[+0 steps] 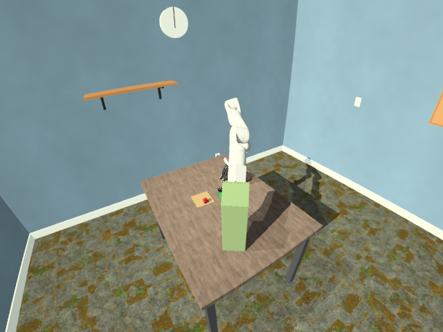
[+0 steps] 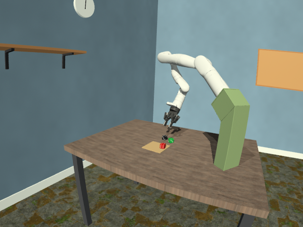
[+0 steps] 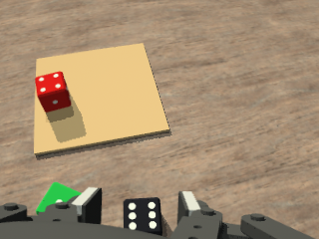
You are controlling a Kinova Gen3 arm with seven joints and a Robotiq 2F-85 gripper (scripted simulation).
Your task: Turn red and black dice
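Right now the black die is 10 mm ahead of my hand, 20 mm to the left of it and 100 mm below it. The rest, counted from my hand: tan mat: 190 mm to the left, 110 mm below; then green die: 50 mm behind, 50 mm to the left, 100 mm below; then red die: 50 mm behind, 180 mm to the left, 90 mm below.
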